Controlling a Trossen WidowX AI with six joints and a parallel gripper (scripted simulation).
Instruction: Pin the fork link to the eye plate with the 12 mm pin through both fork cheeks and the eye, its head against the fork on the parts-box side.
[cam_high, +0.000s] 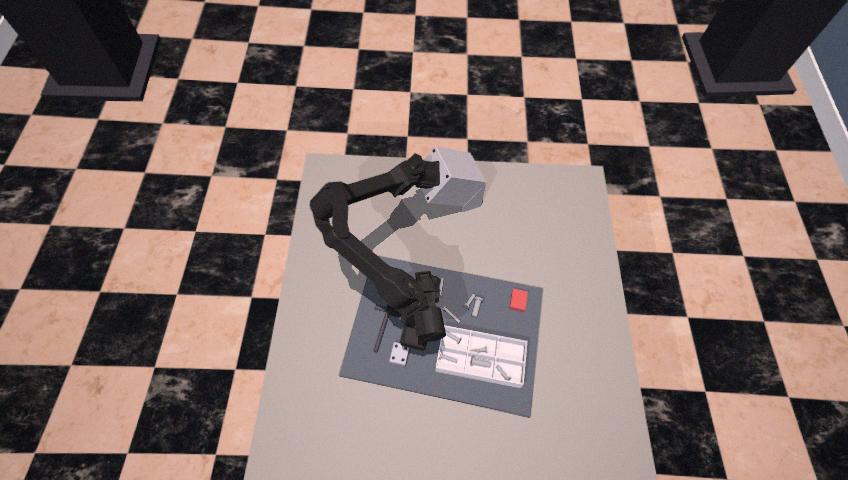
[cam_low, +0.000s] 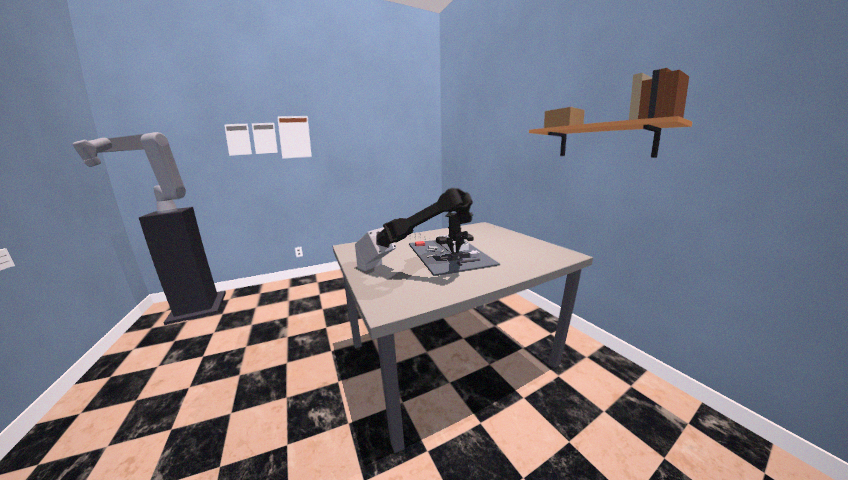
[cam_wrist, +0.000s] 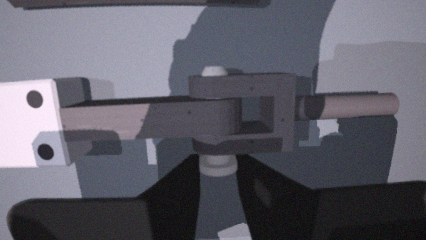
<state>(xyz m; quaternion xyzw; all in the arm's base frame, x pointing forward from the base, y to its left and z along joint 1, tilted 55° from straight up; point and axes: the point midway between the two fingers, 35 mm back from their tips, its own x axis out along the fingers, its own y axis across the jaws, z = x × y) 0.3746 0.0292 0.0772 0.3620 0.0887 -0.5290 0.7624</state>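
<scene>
Now: hand 30 mm to the left of the eye plate, 30 mm above it and 10 mm short of it. The rest, counted from my hand: dark fork link: 30 mm below, 30 mm behind, 20 mm to the right; pin: 90 mm to the left, 40 mm below, 20 mm behind; dark mat: 70 mm to the left, 50 mm below, 20 mm ahead.
</scene>
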